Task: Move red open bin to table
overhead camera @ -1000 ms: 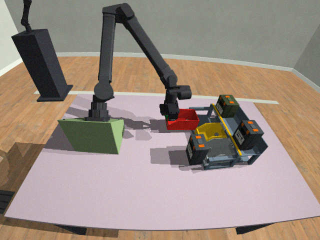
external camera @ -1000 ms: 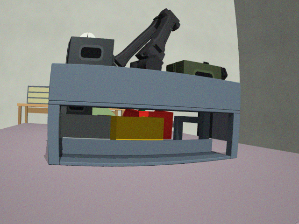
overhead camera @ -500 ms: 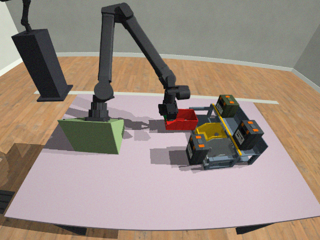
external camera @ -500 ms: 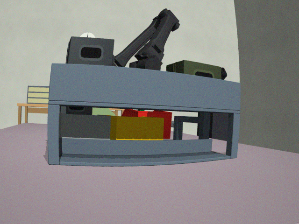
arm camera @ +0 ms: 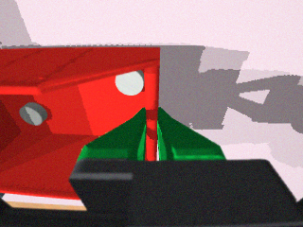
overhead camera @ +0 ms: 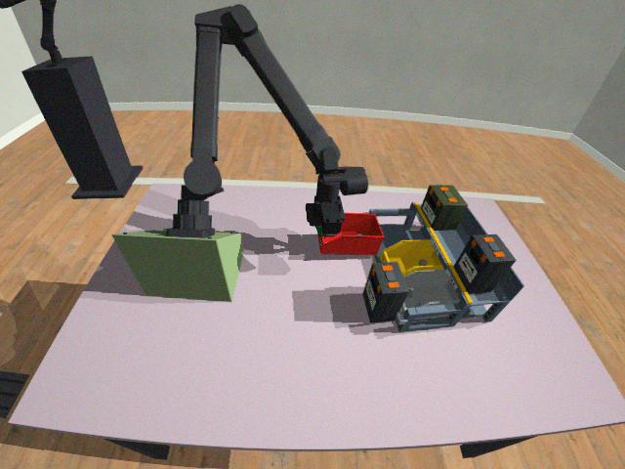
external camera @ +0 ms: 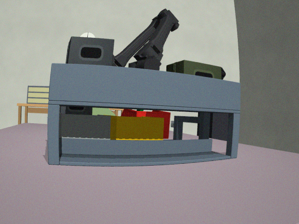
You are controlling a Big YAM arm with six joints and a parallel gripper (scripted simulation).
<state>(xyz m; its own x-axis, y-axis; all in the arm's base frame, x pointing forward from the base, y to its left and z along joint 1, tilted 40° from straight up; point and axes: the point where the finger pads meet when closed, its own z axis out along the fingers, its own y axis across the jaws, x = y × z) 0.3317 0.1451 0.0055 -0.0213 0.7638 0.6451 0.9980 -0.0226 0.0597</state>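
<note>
My gripper is now 8 cm short of the red open bin. Round my hand: grey bin: 27 cm ahead, 21 cm to the right, 2 cm below; then yellow bin: 26 cm ahead, 10 cm to the right, 2 cm below.
</note>
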